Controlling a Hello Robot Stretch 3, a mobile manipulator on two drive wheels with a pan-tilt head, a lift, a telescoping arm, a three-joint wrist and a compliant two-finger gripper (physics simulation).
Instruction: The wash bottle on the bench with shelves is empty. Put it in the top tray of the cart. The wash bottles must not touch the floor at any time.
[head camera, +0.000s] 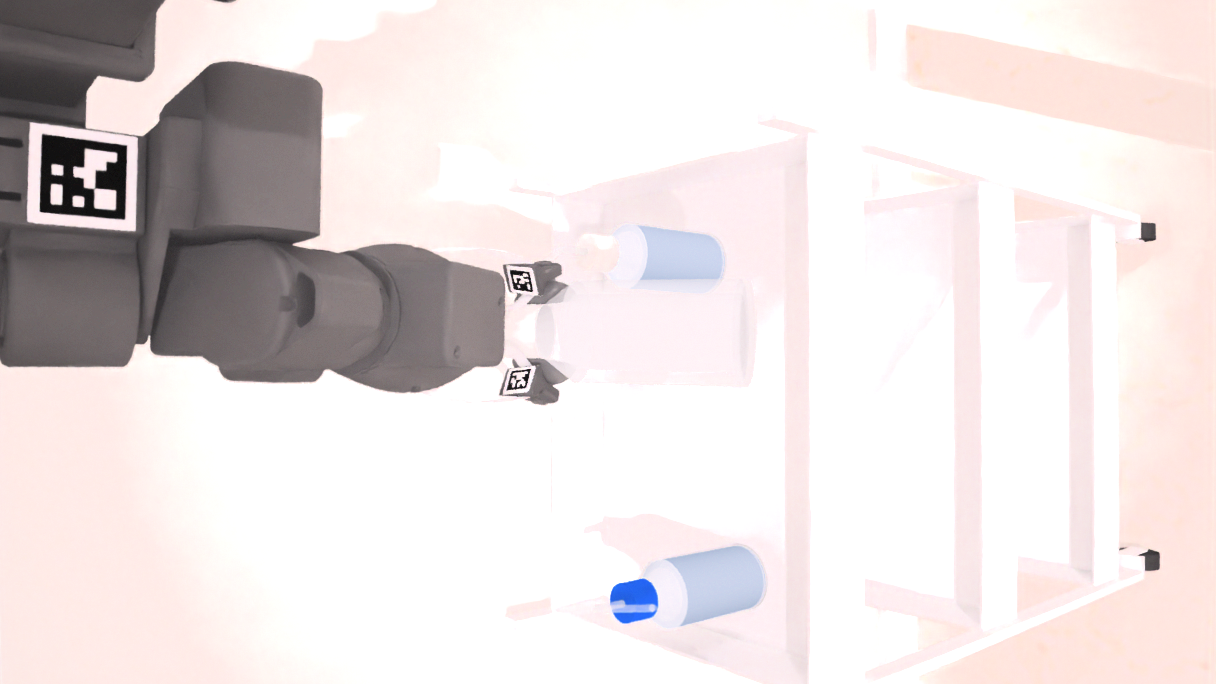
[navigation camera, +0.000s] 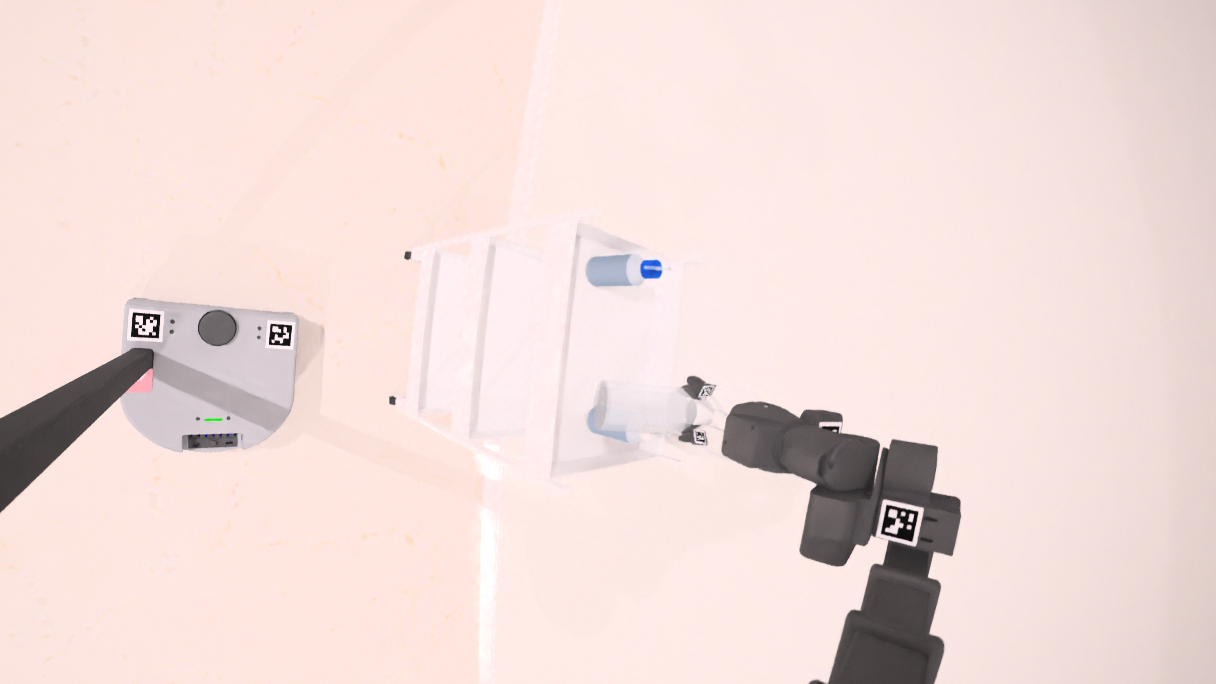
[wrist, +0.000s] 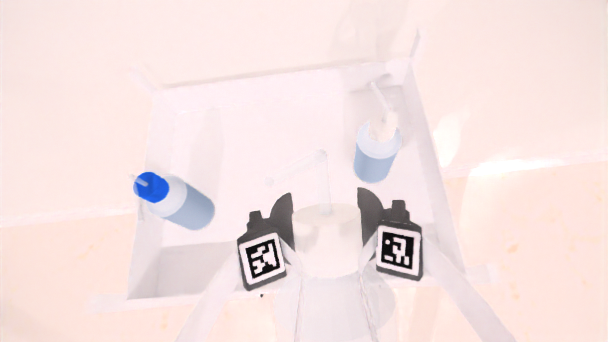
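Where they show: gripper, between the fingertips: (head camera: 556, 333) (navigation camera: 683, 407); robot's base, origin of its link: (navigation camera: 217, 326).
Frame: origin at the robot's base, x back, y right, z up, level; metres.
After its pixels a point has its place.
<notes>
The empty, clear wash bottle (head camera: 654, 336) @[z 0.956, x 0.016, y 0.400 m] (navigation camera: 642, 406) @[z 0.954, x 0.013, y 0.397 m] (wrist: 327, 245) is upright, its pale cap between the fingers of my gripper (head camera: 544, 331) @[z 0.940, x 0.022, y 0.509 m] (navigation camera: 693, 410) @[z 0.940, x 0.022, y 0.509 m] (wrist: 326, 213) @[z 0.940, x 0.022, y 0.509 m], which is shut on it. Its thin spout shows beyond the fingers in the wrist view. The bottle overlaps the top tray of the white cart (head camera: 837, 408) @[z 0.697, x -0.031, y 0.470 m] (navigation camera: 561, 340) @[z 0.728, x -0.050, y 0.470 m] (wrist: 260, 87) in the head and navigation views. I cannot tell whether its base touches the tray bottom. The bench with shelves cannot be made out.
In the top tray stand a blue-capped bottle (head camera: 714, 587) @[z 0.731, x -0.182, y 0.571 m] (navigation camera: 616, 270) @[z 0.741, x -0.182, y 0.571 m] (wrist: 190, 205) and a white-capped bottle (head camera: 684, 255) (navigation camera: 605, 427) (wrist: 375, 160), both with blue liquid. The white-capped one is partly behind the held bottle in the navigation view. My grey base (navigation camera: 212, 382) @[z 0.160, x 0.110, y -0.004 m] is left of the cart there.
</notes>
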